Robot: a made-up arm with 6 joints. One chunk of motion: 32 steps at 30 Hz.
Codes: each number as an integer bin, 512 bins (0 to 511) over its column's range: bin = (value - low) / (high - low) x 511, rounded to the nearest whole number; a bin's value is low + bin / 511 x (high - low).
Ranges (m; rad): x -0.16..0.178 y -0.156..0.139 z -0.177..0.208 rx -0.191..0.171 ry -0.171..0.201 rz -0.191..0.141
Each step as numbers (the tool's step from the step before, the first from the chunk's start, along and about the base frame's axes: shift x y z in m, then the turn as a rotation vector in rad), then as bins.
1 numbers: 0.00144 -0.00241 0.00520 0.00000 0.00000 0.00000
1 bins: 244 266 242 270 235 294
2 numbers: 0.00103 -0.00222 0.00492 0.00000 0.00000 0.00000
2 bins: 243 266 241 270 235 294
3 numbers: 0.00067 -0.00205 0.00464 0.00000 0.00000 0.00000
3 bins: 243 267 241 270 235 294
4 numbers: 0.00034 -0.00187 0.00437 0.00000 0.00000 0.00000
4 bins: 242 267 241 270 235 294
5 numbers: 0.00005 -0.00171 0.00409 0.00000 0.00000 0.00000
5 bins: 242 267 240 270 235 294
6 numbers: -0.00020 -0.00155 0.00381 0.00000 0.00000 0.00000
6 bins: 242 268 240 270 235 294
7 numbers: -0.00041 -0.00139 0.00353 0.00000 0.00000 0.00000
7 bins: 241 268 240 270 235 294
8 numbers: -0.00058 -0.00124 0.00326 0.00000 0.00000 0.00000
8 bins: 241 268 239 270 235 294
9 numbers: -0.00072 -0.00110 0.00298 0.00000 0.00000 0.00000
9 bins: 241 268 239 270 235 294
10 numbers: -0.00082 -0.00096 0.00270 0.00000 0.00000 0.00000
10 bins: 241 269 239 270 235 294
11 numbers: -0.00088 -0.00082 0.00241 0.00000 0.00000 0.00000
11 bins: 241 269 238 270 235 294
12 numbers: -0.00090 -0.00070 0.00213 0.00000 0.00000 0.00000
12 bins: 241 269 238 270 235 294
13 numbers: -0.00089 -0.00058 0.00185 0.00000 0.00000 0.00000
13 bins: 241 269 237 270 235 294
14 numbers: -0.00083 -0.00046 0.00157 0.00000 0.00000 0.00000
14 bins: 241 269 237 270 235 294
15 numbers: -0.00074 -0.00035 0.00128 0.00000 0.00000 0.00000
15 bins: 241 270 237 270 235 294
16 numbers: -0.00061 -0.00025 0.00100 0.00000 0.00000 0.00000
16 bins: 241 270 236 270 235 294
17 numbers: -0.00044 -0.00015 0.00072 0.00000 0.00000 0.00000
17 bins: 241 270 236 270 235 294
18 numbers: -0.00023 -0.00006 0.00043 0.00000 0.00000 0.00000
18 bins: 242 270 235 270 235 294
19 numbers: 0.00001 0.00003 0.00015 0.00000 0.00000 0.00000
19 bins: 242 270 235 270 235 294
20 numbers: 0.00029 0.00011 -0.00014 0.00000 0.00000 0.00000
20 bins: 242 270 235 270 235 294
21 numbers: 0.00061 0.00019 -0.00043 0.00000 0.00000 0.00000
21 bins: 243 271 234 270 235 294
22 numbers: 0.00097 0.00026 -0.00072 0.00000 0.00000 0.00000
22 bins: 243 271 234 270 235 294
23 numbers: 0.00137 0.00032 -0.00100 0.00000 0.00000 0.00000
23 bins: 244 271 234 270 235 294
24 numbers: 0.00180 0.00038 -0.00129 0.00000 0.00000 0.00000
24 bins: 245 271 233 270 235 294
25 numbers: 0.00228 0.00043 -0.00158 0.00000 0.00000 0.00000
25 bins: 245 271 233 270 235 294
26 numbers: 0.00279 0.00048 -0.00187 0.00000 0.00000 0.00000
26 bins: 246 271 232 270 235 294
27 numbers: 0.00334 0.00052 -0.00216 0.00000 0.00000 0.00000
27 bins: 247 271 232 270 235 294
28 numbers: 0.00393 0.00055 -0.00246 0.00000 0.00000 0.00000
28 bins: 248 271 232 270 235 294
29 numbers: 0.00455 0.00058 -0.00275 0.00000 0.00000 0.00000
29 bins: 249 271 231 270 235 294
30 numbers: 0.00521 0.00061 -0.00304 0.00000 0.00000 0.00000
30 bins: 250 271 231 270 235 294
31 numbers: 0.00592 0.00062 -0.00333 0.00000 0.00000 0.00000
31 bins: 251 271 231 270 235 294
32 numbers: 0.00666 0.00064 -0.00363 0.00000 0.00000 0.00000
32 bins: 252 271 230 270 235 294
